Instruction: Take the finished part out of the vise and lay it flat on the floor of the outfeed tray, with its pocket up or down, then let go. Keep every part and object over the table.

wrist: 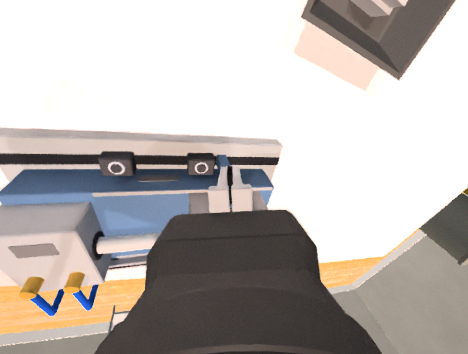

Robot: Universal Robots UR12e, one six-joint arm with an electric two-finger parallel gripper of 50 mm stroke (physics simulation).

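Places are measured from the arm's base along level axes (x ahead, y left, z up), in millimetres.
Where they show: gripper, between the fingertips: (230, 178).
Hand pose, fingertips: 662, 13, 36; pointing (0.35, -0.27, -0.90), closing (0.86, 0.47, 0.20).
Each offset is from my fingertips to the top centre of the thing, as dx, dy, dz. "*": to the spot under its first point.
The vise {-36, -105, +18} (145, 212) has a blue body and lies across the left and middle of the wrist view. My gripper (230, 178) is over its right end, with the two pale fingers together and nothing held between them. A short blue bar {* +6, -9, -45} (222, 161) shows just beyond the fingertips, and the fingers cover the rest of it. Grey surfaces show on both sides of the fingers; I cannot tell whether they are jaw or part. The finished part cannot be made out, as the gripper hides this area. A dark, slope-walled tray {* +47, +140, -39} (337, 37) is cut off at the top right; I cannot tell whether it is the outfeed tray.
Two dark clamps (117, 164) (201, 164) sit on the vise's far edge. A grey block (47, 245) with brass fittings and blue tubes stands at the left. A pinkish patch {* +88, +141, -81} (335, 56) lies beside the dark tray. Grey panels (415, 295) show at the lower right.
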